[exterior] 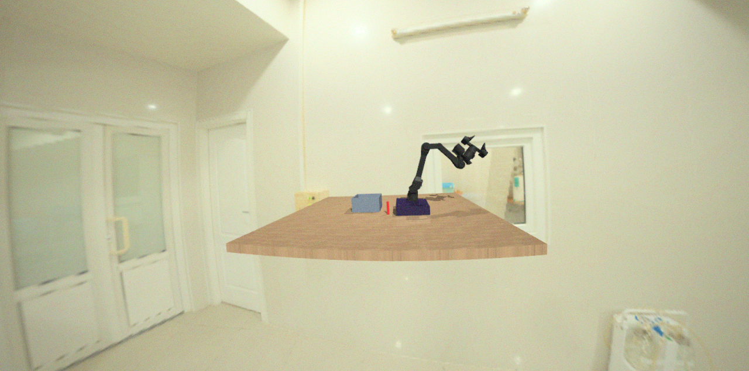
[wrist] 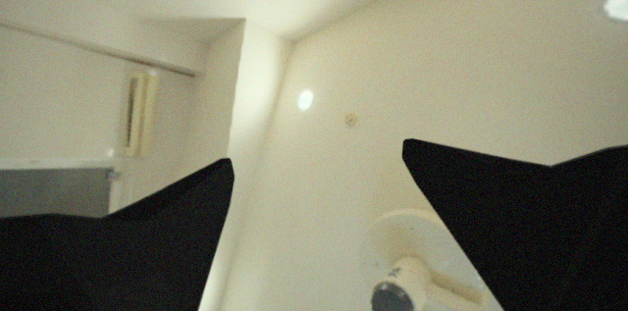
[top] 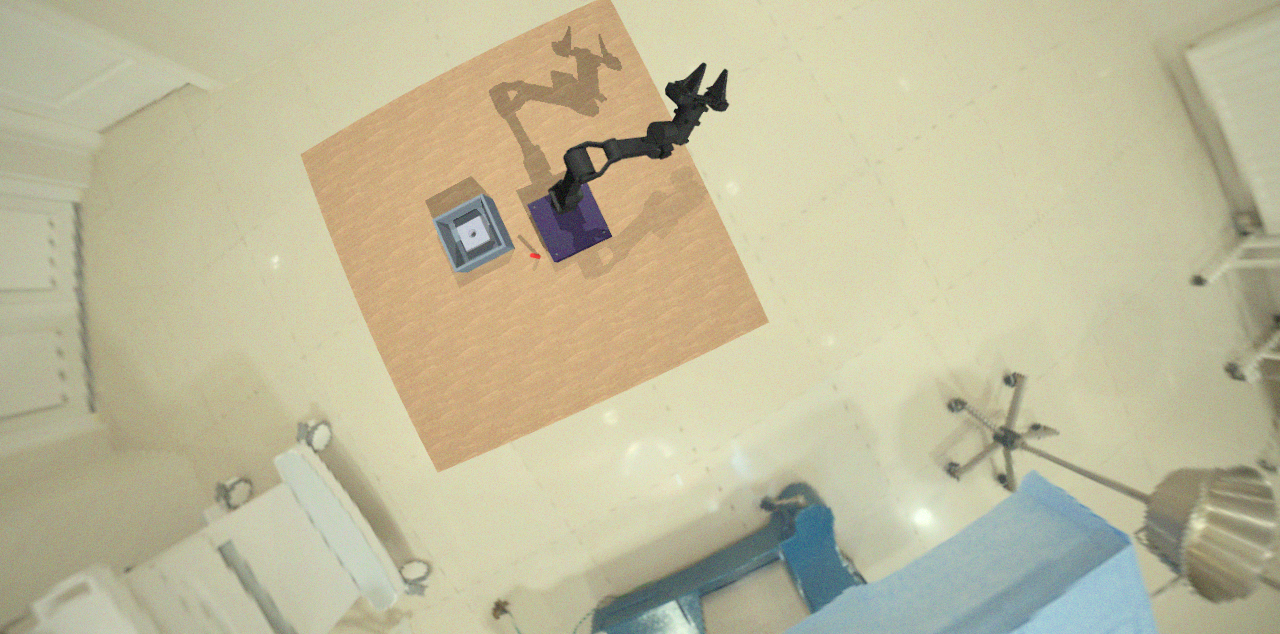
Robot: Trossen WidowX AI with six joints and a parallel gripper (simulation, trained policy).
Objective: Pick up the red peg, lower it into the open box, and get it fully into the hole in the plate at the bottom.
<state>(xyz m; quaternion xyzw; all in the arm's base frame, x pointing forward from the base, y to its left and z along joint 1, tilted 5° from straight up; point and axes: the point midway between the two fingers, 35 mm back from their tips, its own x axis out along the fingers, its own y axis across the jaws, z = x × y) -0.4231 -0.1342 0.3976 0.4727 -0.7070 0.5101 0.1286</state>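
My gripper tip is now 61 cm short of the red peg, 42 cm above it and 28 cm to the right of it. Round my gripper tip: light grey plate: 80 cm ahead, 41 cm below, 15 cm to the left; then grey-blue box: 80 cm ahead, 43 cm below, 15 cm to the left.
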